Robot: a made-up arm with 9 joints.
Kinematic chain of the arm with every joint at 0, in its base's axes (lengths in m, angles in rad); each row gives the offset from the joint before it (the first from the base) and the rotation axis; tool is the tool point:
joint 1: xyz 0 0 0.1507 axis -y
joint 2: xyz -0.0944 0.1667 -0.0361 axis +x
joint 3: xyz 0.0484 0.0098 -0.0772 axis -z
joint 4: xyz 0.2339 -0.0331 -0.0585 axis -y
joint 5: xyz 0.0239 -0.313 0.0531 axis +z
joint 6: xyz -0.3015 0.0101 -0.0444 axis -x
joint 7: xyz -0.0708 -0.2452 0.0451 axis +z
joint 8: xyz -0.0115 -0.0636 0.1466 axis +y
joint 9: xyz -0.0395 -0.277 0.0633 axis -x
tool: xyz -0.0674 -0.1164 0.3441
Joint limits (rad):
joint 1: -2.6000..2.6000
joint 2: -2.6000..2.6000
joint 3: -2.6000..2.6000
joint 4: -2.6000..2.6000
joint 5: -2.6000..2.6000
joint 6: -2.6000..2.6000
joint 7: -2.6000..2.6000
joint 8: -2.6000..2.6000
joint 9: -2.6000..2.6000
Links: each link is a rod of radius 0.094 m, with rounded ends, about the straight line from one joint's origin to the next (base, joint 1, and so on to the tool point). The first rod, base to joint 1, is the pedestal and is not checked.
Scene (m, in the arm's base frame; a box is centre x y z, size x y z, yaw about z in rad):
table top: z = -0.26
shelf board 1: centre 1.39 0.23 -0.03 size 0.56 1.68 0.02 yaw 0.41
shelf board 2: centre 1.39 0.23 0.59 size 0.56 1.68 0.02 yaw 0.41
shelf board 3: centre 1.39 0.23 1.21 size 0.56 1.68 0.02 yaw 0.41
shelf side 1: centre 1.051 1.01 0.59 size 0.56 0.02 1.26 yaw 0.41
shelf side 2: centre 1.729 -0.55 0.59 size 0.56 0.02 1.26 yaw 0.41
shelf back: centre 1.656 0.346 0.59 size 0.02 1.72 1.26 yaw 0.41
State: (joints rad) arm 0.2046 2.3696 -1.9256 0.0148 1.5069 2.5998 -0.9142 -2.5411 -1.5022
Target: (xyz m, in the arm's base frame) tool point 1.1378 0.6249 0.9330
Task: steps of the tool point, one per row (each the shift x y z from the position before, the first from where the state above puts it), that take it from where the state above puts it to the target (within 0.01 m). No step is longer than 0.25 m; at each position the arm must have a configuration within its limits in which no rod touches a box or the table.
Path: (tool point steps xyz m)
1: -0.1622 -0.0758 0.0176
2: -0.1974 -0.0804 -0.0176
3: -0.0156 -0.0632 0.1829
4: -0.0422 0.0123 0.1903
5: -0.0569 0.0930 0.1683
6: -0.0587 0.1653 0.1171
7: -0.0505 0.2163 0.0419
8: 0.1991 0.0899 0.0439
9: 0.1651 0.0786 -0.0025
10: 0.1224 0.0430 -0.0413

